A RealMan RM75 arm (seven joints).
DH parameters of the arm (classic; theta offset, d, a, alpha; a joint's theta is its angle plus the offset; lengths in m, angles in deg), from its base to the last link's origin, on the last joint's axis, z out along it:
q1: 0 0.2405 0 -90
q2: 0 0 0 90
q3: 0 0.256 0 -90
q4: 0 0 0 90
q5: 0 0.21 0 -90
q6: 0 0 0 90
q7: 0 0.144 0 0
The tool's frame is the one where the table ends.
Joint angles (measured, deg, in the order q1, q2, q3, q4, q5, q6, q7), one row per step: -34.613, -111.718, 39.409, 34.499, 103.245, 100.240, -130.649; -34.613, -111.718, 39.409, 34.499, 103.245, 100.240, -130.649; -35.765, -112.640, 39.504, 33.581, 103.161, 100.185, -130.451; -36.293, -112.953, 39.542, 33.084, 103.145, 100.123, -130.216; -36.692, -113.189, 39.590, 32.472, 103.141, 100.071, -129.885; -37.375, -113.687, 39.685, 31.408, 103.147, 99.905, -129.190; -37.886, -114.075, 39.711, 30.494, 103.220, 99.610, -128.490; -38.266, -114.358, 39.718, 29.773, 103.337, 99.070, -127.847
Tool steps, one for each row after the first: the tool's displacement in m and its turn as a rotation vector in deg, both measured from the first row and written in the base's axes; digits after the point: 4 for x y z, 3 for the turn. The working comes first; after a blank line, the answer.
Tool pose at each row, in the base's axes (x y z in m, rotation vector in deg; the steps are taken from these numbers as rounded here): -0.2290, 0.3475, 0.0571, 134.639, 92.457, 59.013; -0.2290, 0.3475, 0.0571, 134.639, 92.457, 59.013; -0.2207, 0.3492, 0.0484, 133.415, 91.168, 58.985; -0.2174, 0.3500, 0.0449, 133.055, 90.560, 58.948; -0.2151, 0.3502, 0.0416, 132.674, 90.121, 58.894; -0.2111, 0.3505, 0.0352, 132.071, 89.313, 58.827; -0.2085, 0.3507, 0.0300, 131.735, 88.809, 58.832; -0.2070, 0.3514, 0.0258, 131.723, 88.666, 58.900

0.0000, 0.0000, 0.0000, 0.000, 0.000, 0.000; 0.0083, 0.0017, -0.0087, -0.992, -1.152, -0.770; 0.0116, 0.0025, -0.0122, -1.338, -1.552, -1.159; 0.0139, 0.0027, -0.0155, -1.678, -1.908, -1.432; 0.0179, 0.0030, -0.0219, -2.222, -2.513, -1.942; 0.0205, 0.0032, -0.0271, -2.507, -2.881, -2.258; 0.0220, 0.0039, -0.0313, -2.496, -2.956, -2.346
